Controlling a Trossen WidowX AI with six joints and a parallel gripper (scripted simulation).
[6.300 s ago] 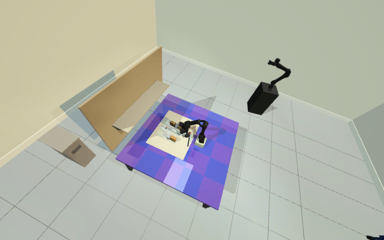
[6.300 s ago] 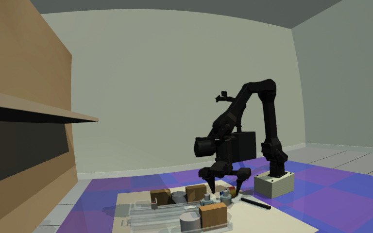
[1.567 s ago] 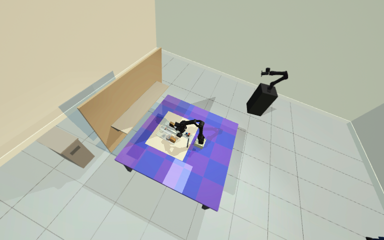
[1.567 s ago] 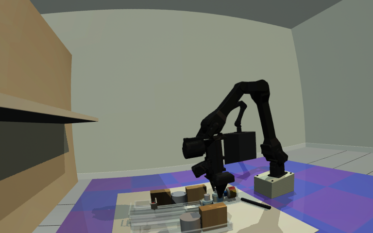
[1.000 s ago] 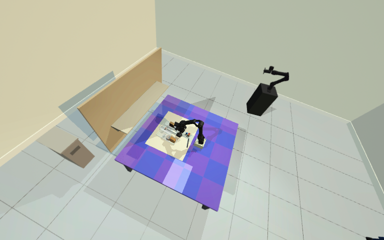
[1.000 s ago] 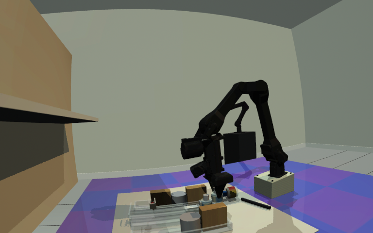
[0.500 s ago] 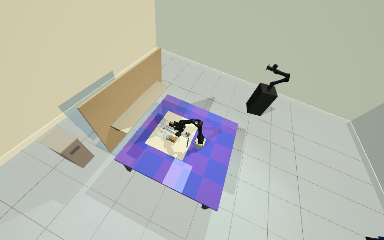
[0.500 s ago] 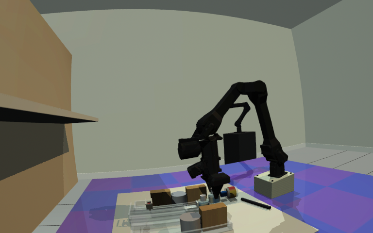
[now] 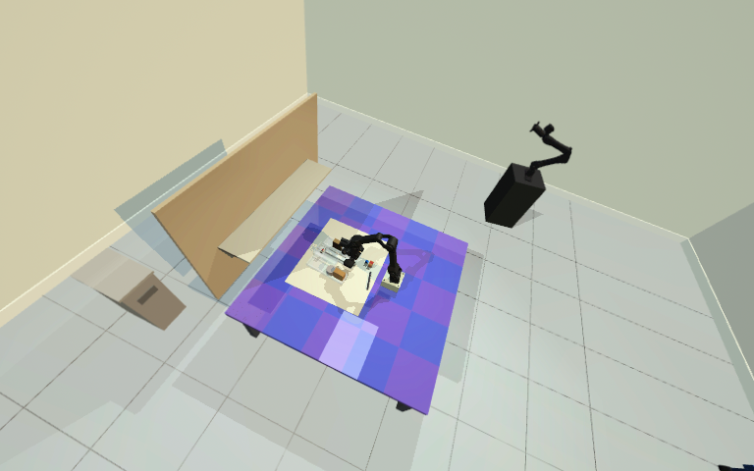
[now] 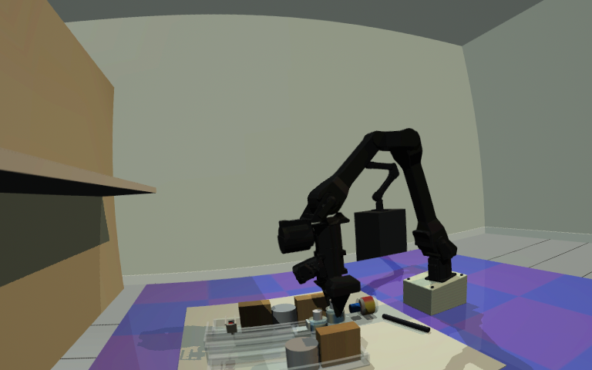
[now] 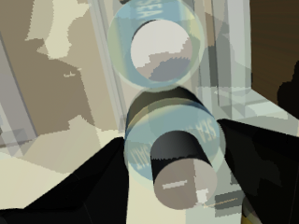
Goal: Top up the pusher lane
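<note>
My gripper tip is now 170 mm short of the clear lane rack, 20 mm to the left of it and 30 mm above it. Round my gripper tip: wooden shelf wall 620 mm ahead, 130 mm to the right, 350 mm above; black rod 140 mm behind, 80 mm to the left, 50 mm below.
</note>
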